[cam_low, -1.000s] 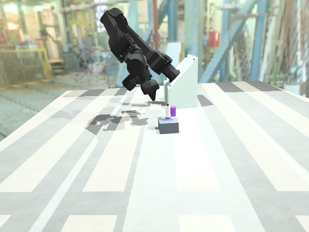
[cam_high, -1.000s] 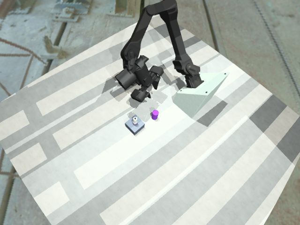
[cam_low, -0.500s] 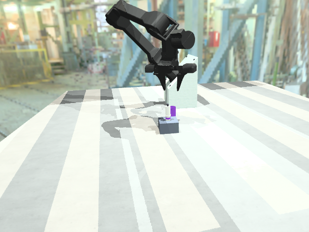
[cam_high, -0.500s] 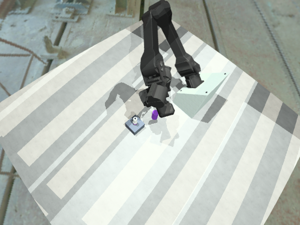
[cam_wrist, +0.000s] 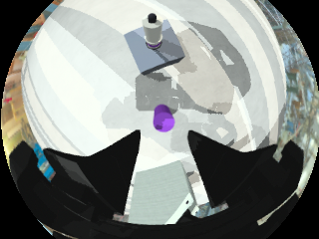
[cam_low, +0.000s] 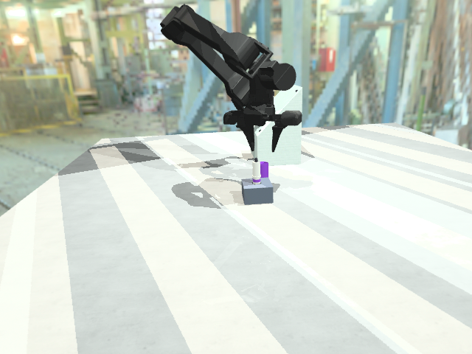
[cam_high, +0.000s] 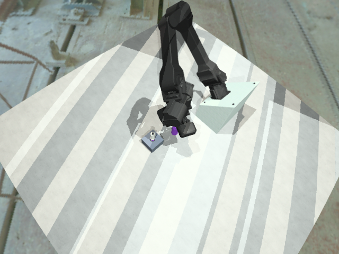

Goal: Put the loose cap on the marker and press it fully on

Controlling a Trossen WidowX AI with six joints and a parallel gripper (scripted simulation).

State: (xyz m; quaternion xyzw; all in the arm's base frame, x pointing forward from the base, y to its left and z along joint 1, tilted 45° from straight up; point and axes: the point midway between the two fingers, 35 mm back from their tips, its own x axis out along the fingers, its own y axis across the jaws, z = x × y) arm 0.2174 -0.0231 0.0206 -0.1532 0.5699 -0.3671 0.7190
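My gripper tip is now 60 mm above the purple cap. The rest, counted from my gripper tip: dark grey holder block: 110 mm ahead, 20 mm to the right, 60 mm below.
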